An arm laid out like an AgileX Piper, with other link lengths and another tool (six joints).
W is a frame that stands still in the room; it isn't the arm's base.
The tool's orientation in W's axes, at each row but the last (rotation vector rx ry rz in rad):
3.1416 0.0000 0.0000
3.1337 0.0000 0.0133
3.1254 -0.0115 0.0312
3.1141 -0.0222 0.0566
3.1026 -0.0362 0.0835
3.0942 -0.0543 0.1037
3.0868 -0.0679 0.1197
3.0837 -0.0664 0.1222
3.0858 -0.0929 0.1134
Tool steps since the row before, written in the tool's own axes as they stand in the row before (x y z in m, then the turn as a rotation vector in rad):
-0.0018 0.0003 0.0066 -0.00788 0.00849 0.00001
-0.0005 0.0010 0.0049 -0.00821 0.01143 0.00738
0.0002 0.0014 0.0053 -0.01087 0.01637 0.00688
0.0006 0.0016 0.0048 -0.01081 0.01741 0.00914
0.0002 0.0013 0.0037 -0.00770 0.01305 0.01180
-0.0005 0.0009 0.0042 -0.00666 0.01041 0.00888
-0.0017 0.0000 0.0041 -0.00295 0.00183 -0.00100
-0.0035 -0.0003 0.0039 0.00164 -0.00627 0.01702
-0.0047 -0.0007 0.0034 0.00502 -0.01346 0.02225
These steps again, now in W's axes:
-0.0018 -0.0003 -0.0066 -0.00788 -0.00849 -0.00001
-0.0005 -0.0010 -0.0049 -0.00815 -0.01149 -0.00736
0.0003 -0.0015 -0.0053 -0.01085 -0.01640 -0.00683
0.0007 -0.0017 -0.0047 -0.01073 -0.01750 -0.00906
0.0004 -0.0014 -0.0036 -0.00737 -0.01332 -0.01171
-0.0003 -0.0011 -0.0042 -0.00643 -0.01058 -0.00884
-0.0014 -0.0001 -0.0042 -0.00310 -0.00165 0.00086
-0.0032 0.0002 -0.0042 0.00324 0.00523 -0.01714
-0.0044 0.0008 -0.0038 0.00743 0.01191 -0.02246

